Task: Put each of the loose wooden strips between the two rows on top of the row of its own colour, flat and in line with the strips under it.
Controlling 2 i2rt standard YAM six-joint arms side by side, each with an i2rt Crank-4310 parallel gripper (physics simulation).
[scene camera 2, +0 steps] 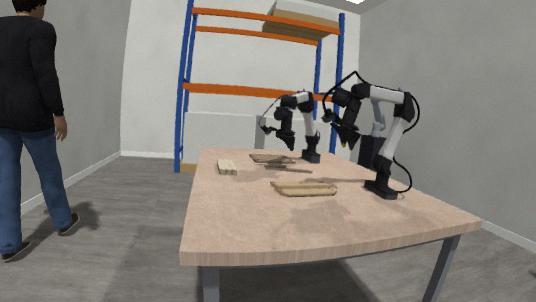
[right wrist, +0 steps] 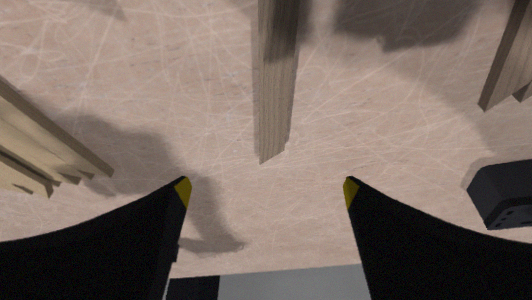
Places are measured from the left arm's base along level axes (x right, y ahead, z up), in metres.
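Where they show: left gripper, fingertip midpoint: (scene camera 2: 346,148); right gripper, fingertip midpoint: (scene camera 2: 291,149) (right wrist: 266,180); left arm's base, link origin: (scene camera 2: 380,188); right arm's base, link origin: (scene camera 2: 310,153).
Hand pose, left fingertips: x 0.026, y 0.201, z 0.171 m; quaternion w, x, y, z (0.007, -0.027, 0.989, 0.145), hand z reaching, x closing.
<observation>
Each offset is from my left fingertips to the top centre of the thing. Level surfaces: height alone.
A loose grey-brown strip {dy +0.147, dx +0.360, dz -0.180 m} (scene camera 2: 295,170) (right wrist: 275,110) lies flat between the two rows, with a shadow across part of it. The darker brown row (scene camera 2: 265,158) (right wrist: 517,65) lies behind it in the scene view and at the right edge of the right wrist view. The pale yellowish row (scene camera 2: 307,191) (right wrist: 30,135) lies nearer in the scene view and at the left of the right wrist view. My right gripper (scene camera 2: 290,146) (right wrist: 266,180) is open and empty above the table, near the loose strip's end. My left gripper (scene camera 2: 348,146) looks open and empty, raised above the table.
A block of pale strips {dy +0.495, dx +0.348, dz -0.168 m} (scene camera 2: 226,167) lies near the left edge of the table {dz -0.194 m} (scene camera 2: 240,220). A dark arm base (right wrist: 505,192) shows at the right of the right wrist view. A person (scene camera 2: 30,85) stands left of the table. A blue and orange rack (scene camera 2: 181,100) stands behind.
</observation>
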